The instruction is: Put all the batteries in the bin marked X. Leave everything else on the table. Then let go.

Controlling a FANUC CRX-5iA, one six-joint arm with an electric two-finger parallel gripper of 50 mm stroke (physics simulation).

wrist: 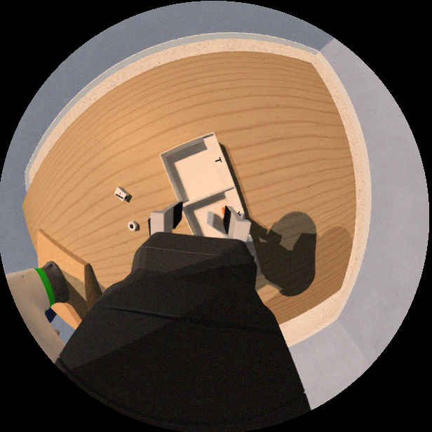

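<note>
My gripper is open, its two fingers apart over the compartment marked X. The X label is partly covered by the right finger. A small orange part of a battery shows inside that compartment beside the right fingertip; the rest is hidden. A grey patch, perhaps a shadow, lies on the compartment floor between the fingers. A thin dark edge of what looks like the black 9V battery shows left of the left finger, which hides most of it. The near end of the bins is hidden by the gripper.
The compartment marked T adjoins the X one on its far side. On the table, left of the bins, lie a small white block with a dark mark and a small white nut-like piece. A wooden structure and a pale arm with a green ring stand at lower left.
</note>
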